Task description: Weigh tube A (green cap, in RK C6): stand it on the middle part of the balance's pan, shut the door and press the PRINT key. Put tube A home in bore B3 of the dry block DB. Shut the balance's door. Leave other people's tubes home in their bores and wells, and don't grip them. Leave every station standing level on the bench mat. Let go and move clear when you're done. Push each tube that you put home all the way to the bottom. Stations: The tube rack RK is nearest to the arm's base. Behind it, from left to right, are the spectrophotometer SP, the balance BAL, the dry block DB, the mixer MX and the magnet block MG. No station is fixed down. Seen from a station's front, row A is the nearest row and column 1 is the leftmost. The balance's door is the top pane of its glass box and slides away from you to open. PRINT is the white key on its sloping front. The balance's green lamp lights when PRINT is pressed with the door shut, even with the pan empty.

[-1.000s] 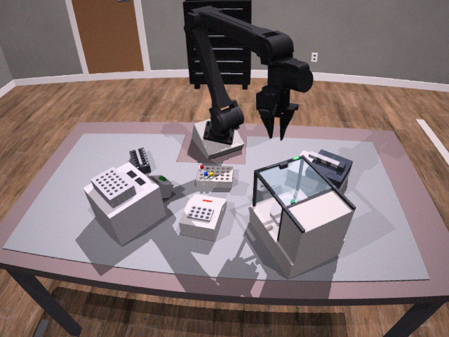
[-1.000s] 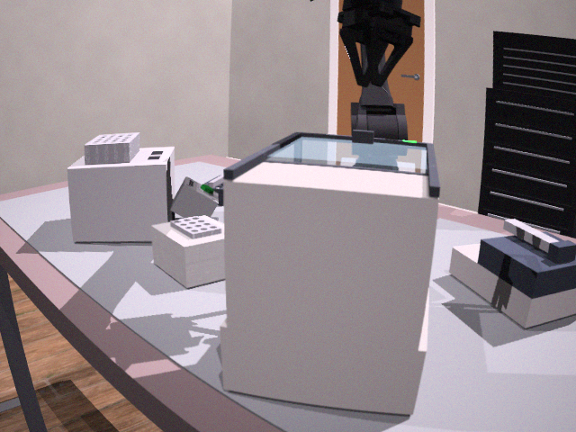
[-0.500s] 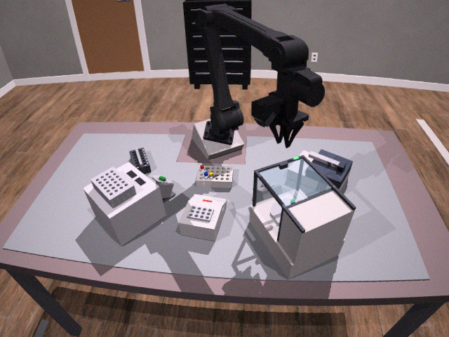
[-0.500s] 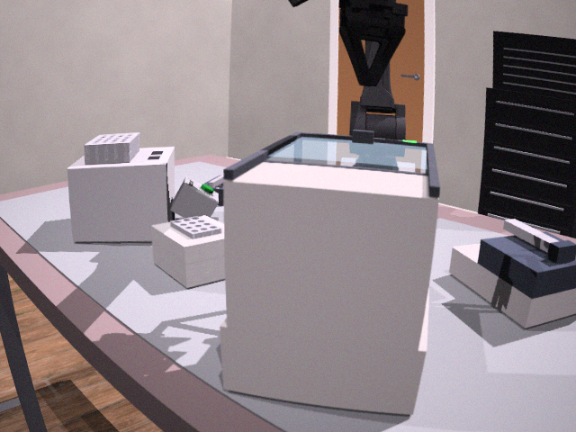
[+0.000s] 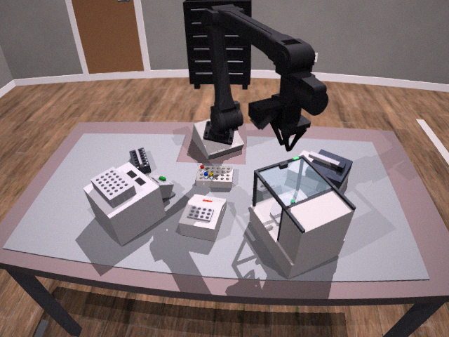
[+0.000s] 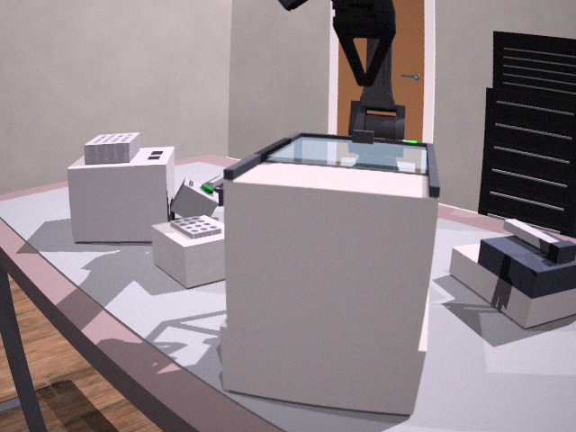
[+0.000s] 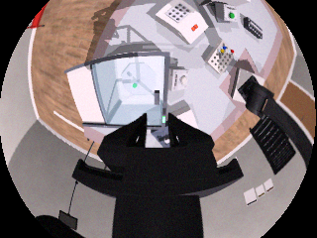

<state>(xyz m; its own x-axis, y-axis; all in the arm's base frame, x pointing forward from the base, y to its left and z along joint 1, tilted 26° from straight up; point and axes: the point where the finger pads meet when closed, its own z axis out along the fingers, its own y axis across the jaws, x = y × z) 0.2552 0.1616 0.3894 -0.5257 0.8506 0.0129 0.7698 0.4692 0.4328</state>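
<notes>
My gripper is now 7 cm above the glass door pane, 3 cm short of it and 2 cm to the right of it. From my hand the other things lie so: dry block (25 cm below, 23 cm to the right, 5 cm ahead); spectrophotometer (21 cm below, 21 cm behind, 15 cm to the left); tube rack RK (27 cm below, 23 cm to the right, 15 cm behind).
</notes>
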